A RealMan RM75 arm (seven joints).
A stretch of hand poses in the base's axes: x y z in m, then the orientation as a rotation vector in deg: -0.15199 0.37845 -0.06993 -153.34 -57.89 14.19; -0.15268 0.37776 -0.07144 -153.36 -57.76 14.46; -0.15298 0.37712 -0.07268 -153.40 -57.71 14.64; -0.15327 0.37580 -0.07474 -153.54 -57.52 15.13; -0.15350 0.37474 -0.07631 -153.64 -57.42 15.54; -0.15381 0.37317 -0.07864 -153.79 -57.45 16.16; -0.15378 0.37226 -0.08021 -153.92 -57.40 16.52; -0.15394 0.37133 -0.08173 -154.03 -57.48 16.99; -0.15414 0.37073 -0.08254 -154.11 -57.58 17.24; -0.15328 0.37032 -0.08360 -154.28 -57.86 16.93
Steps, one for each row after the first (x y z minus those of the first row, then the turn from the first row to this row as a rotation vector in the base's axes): -0.00069 -0.00069 -0.00151 -0.07 0.18 -0.06; -0.00099 -0.00133 -0.00275 -0.15 0.29 -0.08; -0.00128 -0.00265 -0.00481 -0.39 0.58 -0.19; -0.00151 -0.00371 -0.00638 -0.58 0.81 -0.23; -0.00182 -0.00528 -0.00871 -0.92 1.12 -0.17; -0.00179 -0.00619 -0.01028 -1.14 1.31 -0.19; -0.00195 -0.00712 -0.01180 -1.41 1.53 -0.11; -0.00215 -0.00772 -0.01261 -1.58 1.63 -0.03; -0.00129 -0.00813 -0.01367 -1.69 1.33 0.10
